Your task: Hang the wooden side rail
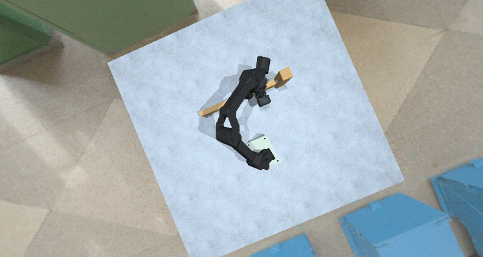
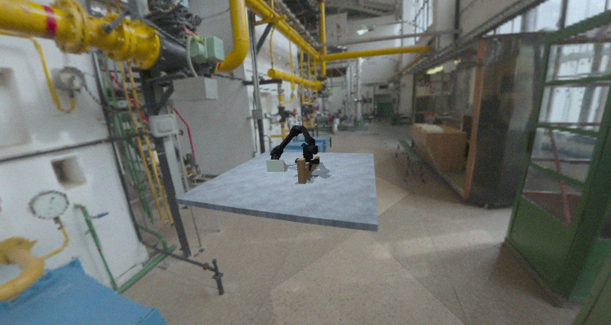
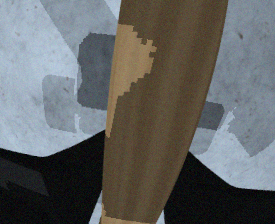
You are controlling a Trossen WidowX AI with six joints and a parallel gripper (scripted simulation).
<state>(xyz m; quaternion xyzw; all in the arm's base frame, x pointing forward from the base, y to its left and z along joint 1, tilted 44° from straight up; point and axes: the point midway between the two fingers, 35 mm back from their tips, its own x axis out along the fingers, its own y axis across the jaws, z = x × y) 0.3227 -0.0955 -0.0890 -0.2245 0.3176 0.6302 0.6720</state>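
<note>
My gripper tip is now 20 mm past the wooden headboard post, 130 mm to the left of it and 40 mm below it.
</note>
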